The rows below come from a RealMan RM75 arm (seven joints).
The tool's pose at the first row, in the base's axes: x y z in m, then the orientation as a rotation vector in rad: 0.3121 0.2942 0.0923 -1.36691 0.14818 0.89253
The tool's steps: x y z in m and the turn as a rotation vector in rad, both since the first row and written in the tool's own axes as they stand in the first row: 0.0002 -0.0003 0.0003 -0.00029 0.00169 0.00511; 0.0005 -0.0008 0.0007 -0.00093 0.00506 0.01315; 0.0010 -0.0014 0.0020 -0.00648 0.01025 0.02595; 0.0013 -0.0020 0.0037 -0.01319 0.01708 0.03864; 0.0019 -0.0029 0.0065 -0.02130 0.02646 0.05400; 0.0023 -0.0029 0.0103 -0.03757 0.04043 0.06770; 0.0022 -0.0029 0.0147 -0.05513 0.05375 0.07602; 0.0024 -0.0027 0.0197 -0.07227 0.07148 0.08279; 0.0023 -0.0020 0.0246 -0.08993 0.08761 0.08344; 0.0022 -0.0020 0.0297 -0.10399 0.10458 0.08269; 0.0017 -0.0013 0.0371 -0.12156 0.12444 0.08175; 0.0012 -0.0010 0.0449 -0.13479 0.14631 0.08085
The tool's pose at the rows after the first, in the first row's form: 0.3123 0.2946 0.0925 -1.36813 0.15291 0.89571; 0.3127 0.2951 0.0928 -1.37053 0.16082 0.90027; 0.3129 0.2965 0.0933 -1.37846 0.17136 0.90846; 0.3128 0.2982 0.0940 -1.38820 0.18263 0.91565; 0.3126 0.3010 0.0951 -1.40046 0.19718 0.92358; 0.3114 0.3045 0.0958 -1.42239 0.21069 0.92844; 0.3096 0.3084 0.0969 -1.44512 0.21941 0.92941; 0.3076 0.3129 0.0979 -1.46942 0.23068 0.92586; 0.3052 0.3171 0.0986 -1.49333 0.23616 0.91825; 0.3031 0.3216 0.1000 -1.51417 0.24285 0.90814; 0.2994 0.3279 0.1015 -1.53955 0.25017 0.89630; 0.2958 0.3345 0.1035 -1.56167 0.26097 0.88218
